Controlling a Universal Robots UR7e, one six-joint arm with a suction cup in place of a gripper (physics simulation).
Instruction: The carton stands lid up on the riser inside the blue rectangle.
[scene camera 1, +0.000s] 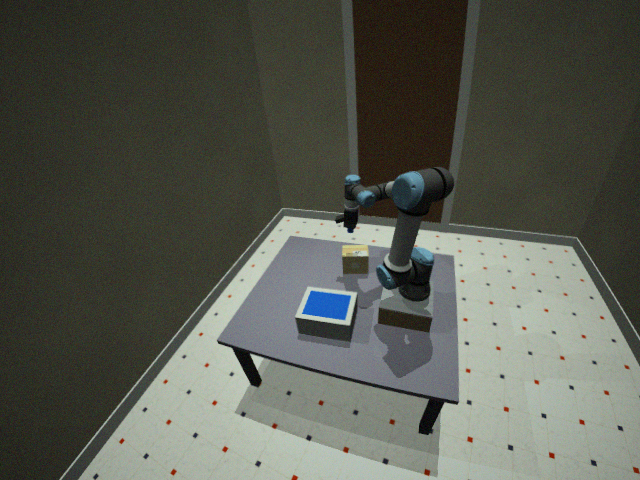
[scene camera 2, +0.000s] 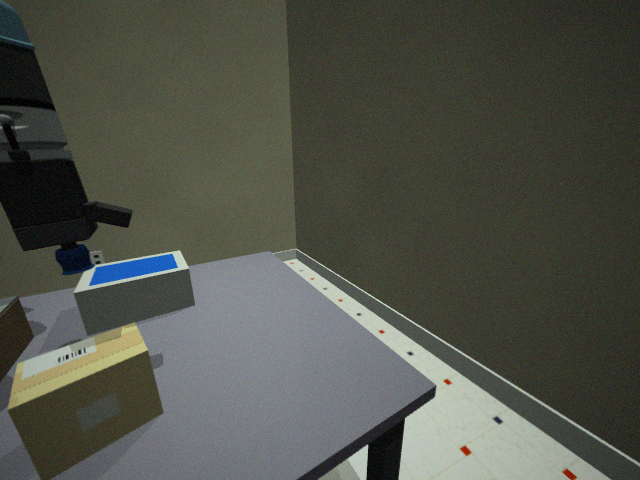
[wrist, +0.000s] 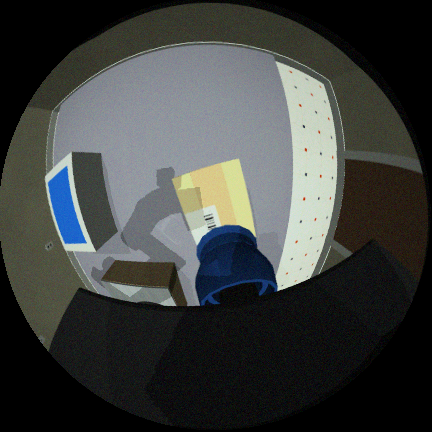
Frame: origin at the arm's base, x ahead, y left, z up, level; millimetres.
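Where they show: end effector, tool point: (scene camera 1: 350, 231) (scene camera 2: 79, 269) (wrist: 227, 251); arm's base, origin of the base link: (scene camera 1: 414, 290).
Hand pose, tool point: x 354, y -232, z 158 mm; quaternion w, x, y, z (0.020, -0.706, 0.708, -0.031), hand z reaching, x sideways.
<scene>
Each offset is from my tool point to the top centre of the thing. Level surfaces: height alone.
The tan carton {8 mm right, 22 mm back, 135 mm down} (scene camera 1: 355, 264) (scene camera 2: 124, 384) (wrist: 212, 182) stands upright on the table, apart from the riser. Its taped face with the barcode label is up, and a grey patch shows on one side. The pale grey riser {405 mm left, 38 mm ahead, 145 mm down} (scene camera 1: 324, 328) (scene camera 2: 139, 303) (wrist: 95, 200) bears the blue rectangle {405 mm left, 38 mm ahead, 145 mm down} (scene camera 1: 326, 304) (scene camera 2: 135, 268) (wrist: 68, 207) on its top, with no carton on it. My suction cup (scene camera 1: 350, 230) (scene camera 2: 73, 259) (wrist: 226, 237) is open and holds nothing. It hangs above the carton with a gap and hides part of the carton's top in the wrist view.
The arm's base stands on a brown-sided block (scene camera 1: 404, 316) (scene camera 2: 14, 330) (wrist: 142, 272) beside the riser and carton. The grey table {265 mm down} (scene camera 1: 268, 304) (scene camera 2: 289, 361) (wrist: 195, 100) has its edge beyond the carton. Arm shadows fall on the table.
</scene>
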